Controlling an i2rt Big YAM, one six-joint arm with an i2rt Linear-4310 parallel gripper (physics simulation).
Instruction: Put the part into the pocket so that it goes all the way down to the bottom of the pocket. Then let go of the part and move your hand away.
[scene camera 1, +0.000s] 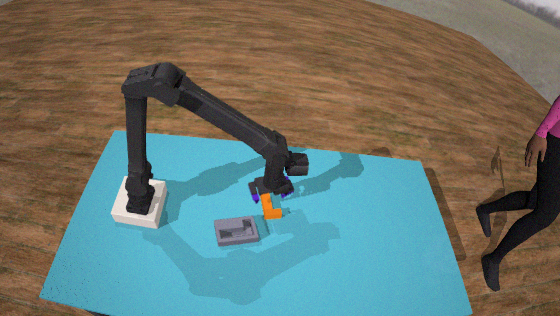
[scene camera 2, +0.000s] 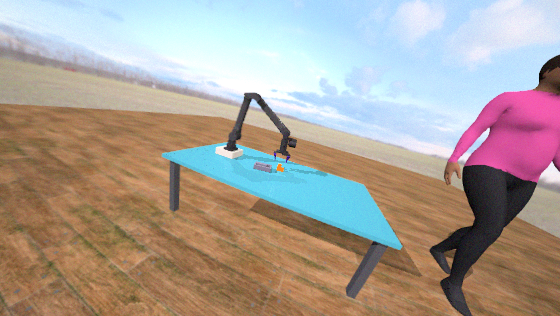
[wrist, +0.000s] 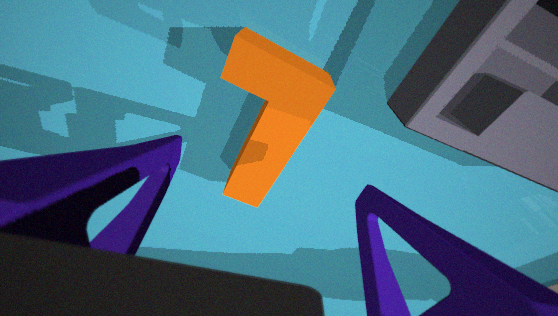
Note:
My gripper (scene camera 1: 269, 199) is open, holding nothing. Also in view: an orange L-shaped block (wrist: 295, 91). I also see a grey pocket block (wrist: 477, 87).
My gripper shows as well in the wrist view (wrist: 276, 171).

